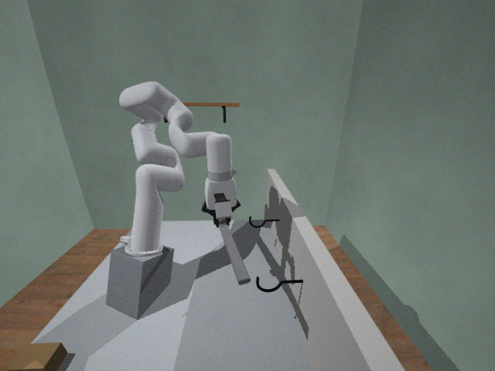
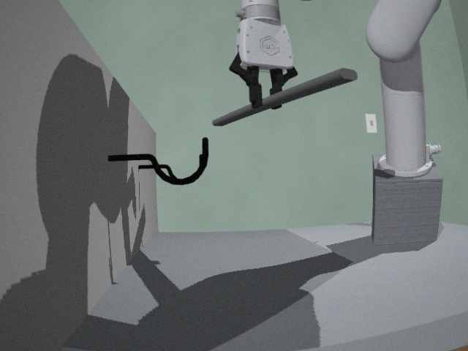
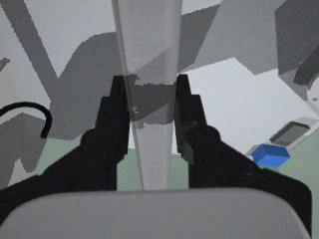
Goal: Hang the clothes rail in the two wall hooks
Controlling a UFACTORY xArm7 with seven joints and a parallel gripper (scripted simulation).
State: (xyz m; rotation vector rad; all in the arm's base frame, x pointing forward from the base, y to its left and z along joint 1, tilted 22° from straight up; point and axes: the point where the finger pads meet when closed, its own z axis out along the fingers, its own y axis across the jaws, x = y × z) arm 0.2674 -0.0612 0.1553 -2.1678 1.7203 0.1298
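The clothes rail lies 10 mm below my hand. Also, from my hand: brown box (480 mm behind, 280 mm to the right, 250 mm below); then blue object (480 mm behind, 370 mm to the left, 260 mm below); then grey wall panel (510 mm below, 270 mm ahead).
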